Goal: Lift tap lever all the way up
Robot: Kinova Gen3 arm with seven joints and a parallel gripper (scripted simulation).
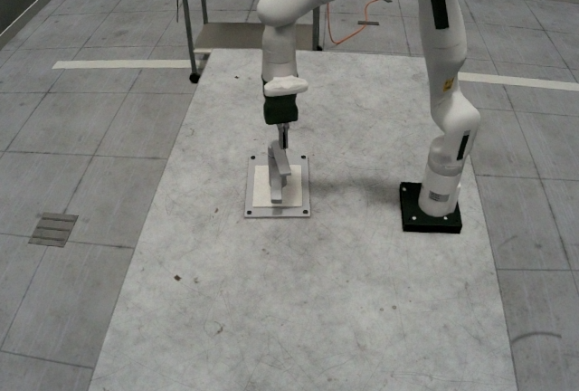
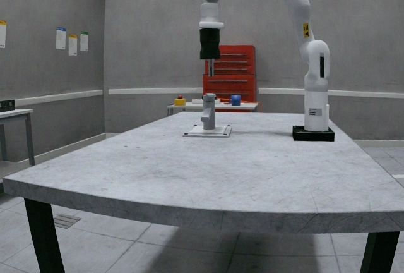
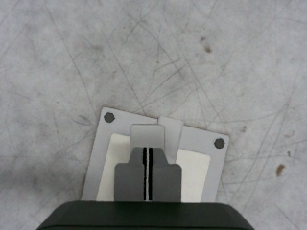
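My hand is 90 mm above the tap lever, 40 mm to the left of it and 10 mm short of it. Also, from my hand: tap: 130 mm below, 70 mm to the right, 20 mm ahead.
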